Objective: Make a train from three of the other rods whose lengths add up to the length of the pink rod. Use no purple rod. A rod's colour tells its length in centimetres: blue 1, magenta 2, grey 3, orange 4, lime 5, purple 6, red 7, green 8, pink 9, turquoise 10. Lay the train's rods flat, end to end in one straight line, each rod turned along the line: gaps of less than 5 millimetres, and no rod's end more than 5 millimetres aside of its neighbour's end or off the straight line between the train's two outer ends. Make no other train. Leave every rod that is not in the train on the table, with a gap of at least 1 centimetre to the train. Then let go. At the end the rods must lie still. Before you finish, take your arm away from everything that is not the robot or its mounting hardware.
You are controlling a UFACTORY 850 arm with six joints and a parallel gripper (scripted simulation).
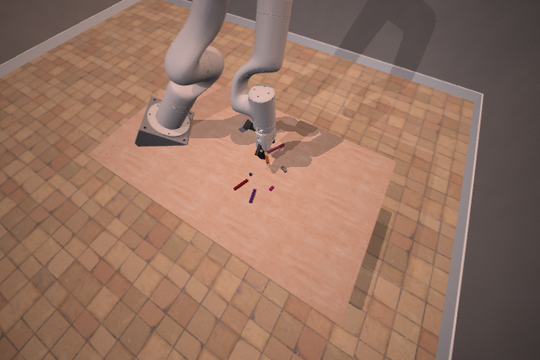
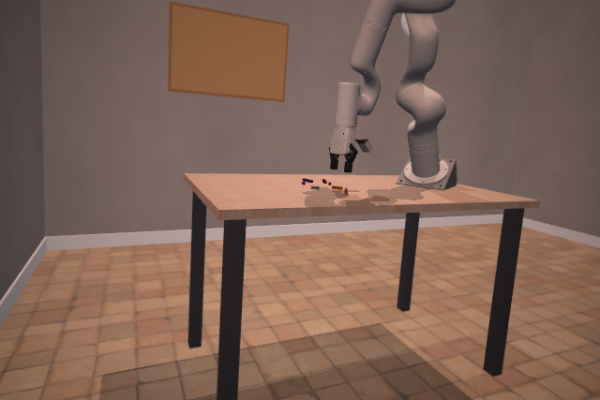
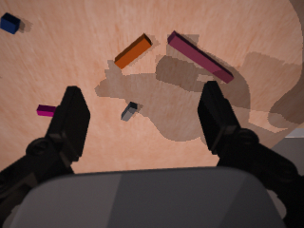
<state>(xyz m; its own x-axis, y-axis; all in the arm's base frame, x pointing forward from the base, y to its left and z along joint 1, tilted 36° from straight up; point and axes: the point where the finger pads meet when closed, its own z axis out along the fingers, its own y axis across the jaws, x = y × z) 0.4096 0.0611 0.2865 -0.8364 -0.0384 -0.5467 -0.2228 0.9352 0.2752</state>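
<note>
Now: hand 110 mm short of the magenta rod, 100 mm to the left of it and 80 mm above it. From my hand the other things lie so: pink rod (80 mm below, 70 mm to the left); then grey rod (100 mm ahead, 80 mm below); then orange rod (80 mm below, 10 mm to the right, 10 mm ahead).
</note>
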